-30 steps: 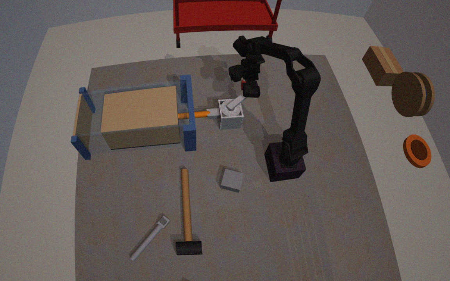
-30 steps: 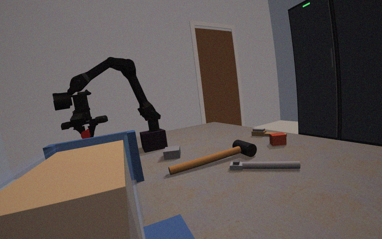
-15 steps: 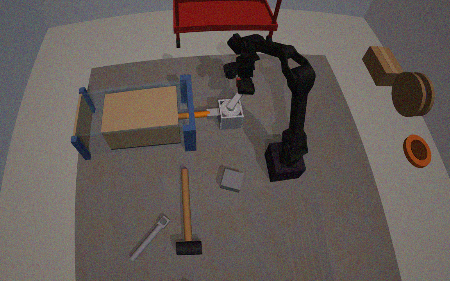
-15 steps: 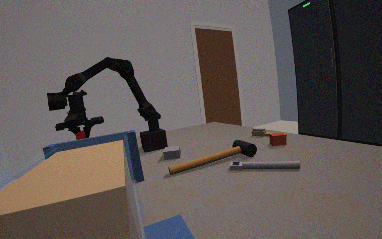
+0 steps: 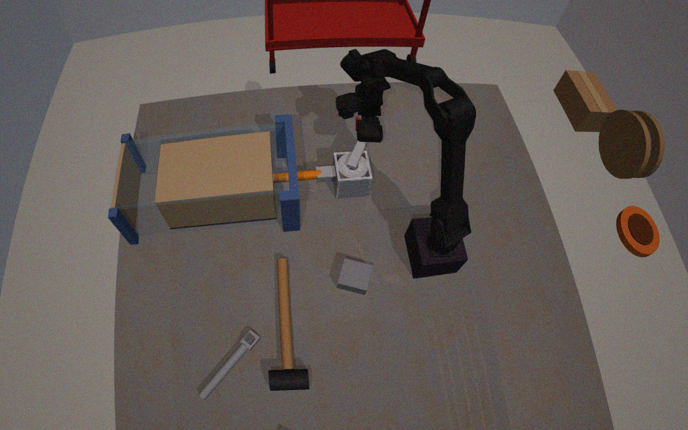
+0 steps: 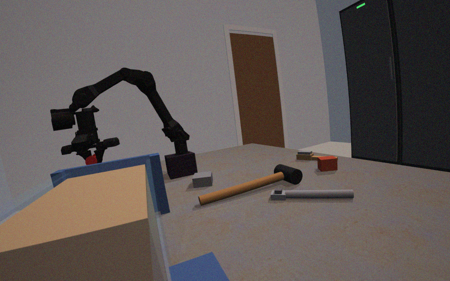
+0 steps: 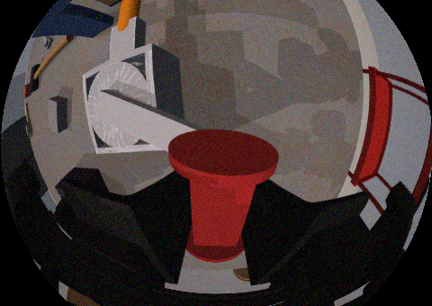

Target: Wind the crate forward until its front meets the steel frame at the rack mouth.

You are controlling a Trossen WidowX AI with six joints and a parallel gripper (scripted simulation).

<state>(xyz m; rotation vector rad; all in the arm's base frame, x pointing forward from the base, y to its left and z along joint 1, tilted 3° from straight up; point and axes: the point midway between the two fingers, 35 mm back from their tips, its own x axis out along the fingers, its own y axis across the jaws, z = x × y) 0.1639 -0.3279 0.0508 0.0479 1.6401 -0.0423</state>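
My gripper tip is now 10 mm short of the winch handle, 30 mm to the right of it and 10 mm above it. Round my gripper tip: grey winch 20 mm ahead, 80 mm to the left, 80 mm below; then red knob 20 mm above; then blue steel frame 200 mm ahead, 110 mm to the left, 10 mm below.
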